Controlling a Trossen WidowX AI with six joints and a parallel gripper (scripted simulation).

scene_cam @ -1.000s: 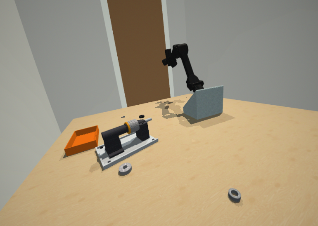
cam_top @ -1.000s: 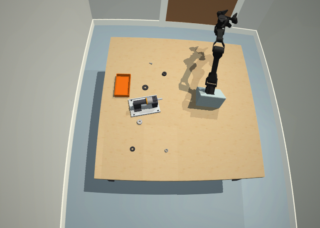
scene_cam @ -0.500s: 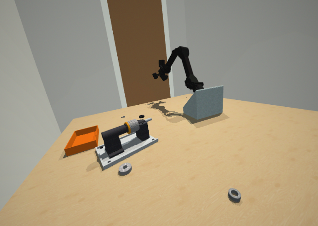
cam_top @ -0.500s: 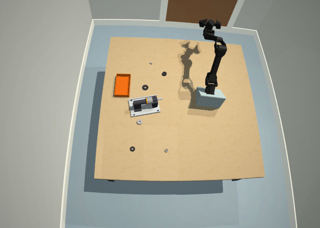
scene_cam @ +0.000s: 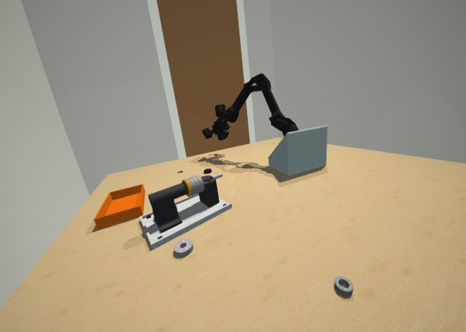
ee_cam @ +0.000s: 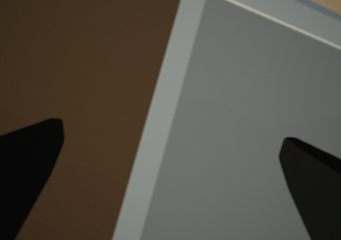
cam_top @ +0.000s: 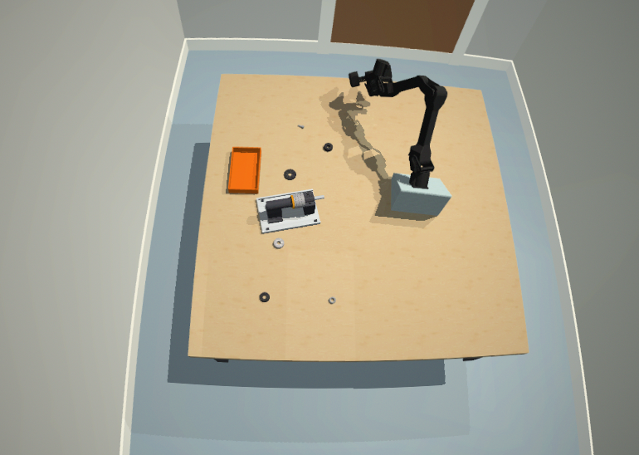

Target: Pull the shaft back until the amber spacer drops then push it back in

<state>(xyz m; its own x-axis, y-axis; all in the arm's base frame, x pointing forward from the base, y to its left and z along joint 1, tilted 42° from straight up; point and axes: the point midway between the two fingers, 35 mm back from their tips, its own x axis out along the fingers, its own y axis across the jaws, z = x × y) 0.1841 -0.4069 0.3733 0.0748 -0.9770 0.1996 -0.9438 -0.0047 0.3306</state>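
Now: gripper tip 65 cm to the right of the grey shaft, 25 cm short of it and 5 cm above it. From my gripper tip the other things lie so: amber spacer (66 cm to the left, 30 cm ahead, 5 cm below); orange tray (50 cm ahead, 49 cm to the left, 12 cm below).
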